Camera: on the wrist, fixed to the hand. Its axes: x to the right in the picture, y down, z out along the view.
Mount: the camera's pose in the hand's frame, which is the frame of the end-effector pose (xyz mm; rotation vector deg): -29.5 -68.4 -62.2 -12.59 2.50 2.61
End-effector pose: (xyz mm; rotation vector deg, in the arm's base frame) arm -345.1 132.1 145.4 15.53 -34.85 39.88
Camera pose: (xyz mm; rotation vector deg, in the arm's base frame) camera -290.3 92.6 75.7 2.19 -36.95 38.44
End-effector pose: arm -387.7 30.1 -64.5 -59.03 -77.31 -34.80
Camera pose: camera -420.6 -61.0 -70.5 -69.58 -70.86 -43.08
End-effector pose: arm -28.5 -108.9 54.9 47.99 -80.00 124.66
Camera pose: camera 20.1 -25.1 60.3 38.96 -92.29 115.36
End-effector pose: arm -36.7 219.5 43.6 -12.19 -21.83 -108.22
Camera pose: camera -88.4 243.9 -34.8 -18.54 -7.86 -108.07
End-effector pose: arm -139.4 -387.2 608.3 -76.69 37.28 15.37
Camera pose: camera -143.8 -457.2 675.4 -88.49 40.34 20.41
